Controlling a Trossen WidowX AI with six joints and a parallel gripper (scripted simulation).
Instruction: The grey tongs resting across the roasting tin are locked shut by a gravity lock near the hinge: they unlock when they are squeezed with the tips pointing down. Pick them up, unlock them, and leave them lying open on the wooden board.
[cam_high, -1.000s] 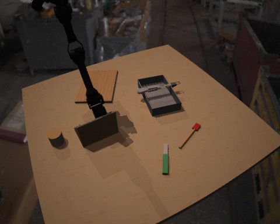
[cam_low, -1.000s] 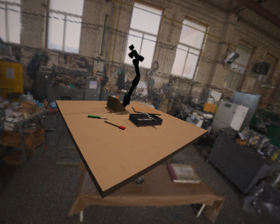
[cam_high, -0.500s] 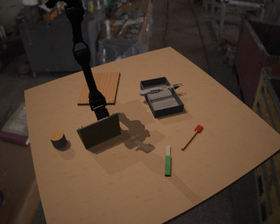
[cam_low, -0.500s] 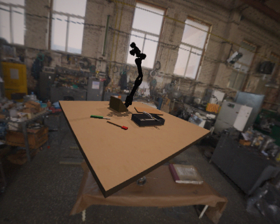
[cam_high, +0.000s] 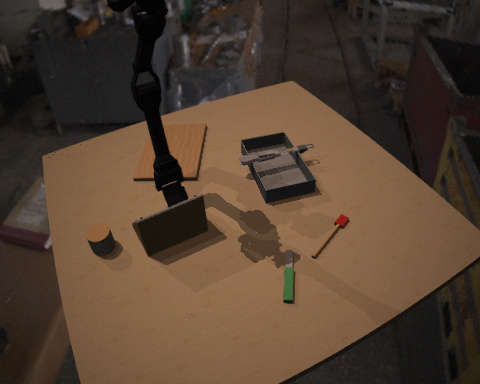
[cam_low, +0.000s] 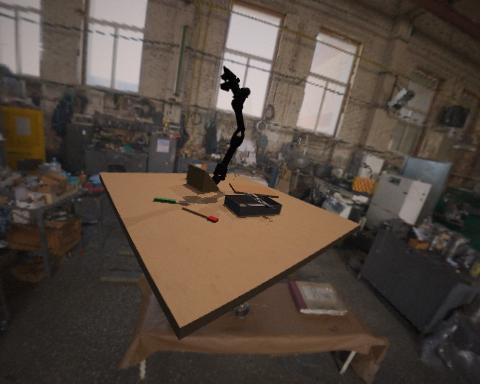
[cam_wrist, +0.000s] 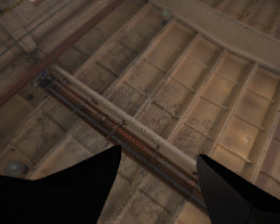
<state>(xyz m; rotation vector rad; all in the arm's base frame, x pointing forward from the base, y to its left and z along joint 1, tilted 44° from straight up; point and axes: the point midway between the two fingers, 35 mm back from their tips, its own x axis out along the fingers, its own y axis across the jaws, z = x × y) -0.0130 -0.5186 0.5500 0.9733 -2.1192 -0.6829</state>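
Right now the roasting tin is 800 mm below my gripper tip, 450 mm ahead of it and 40 mm to the left of it. From my gripper tip the other things lie so: wooden board 820 mm below, 350 mm to the left, 160 mm ahead; red-headed spatula 820 mm below, 450 mm ahead, 310 mm to the right.
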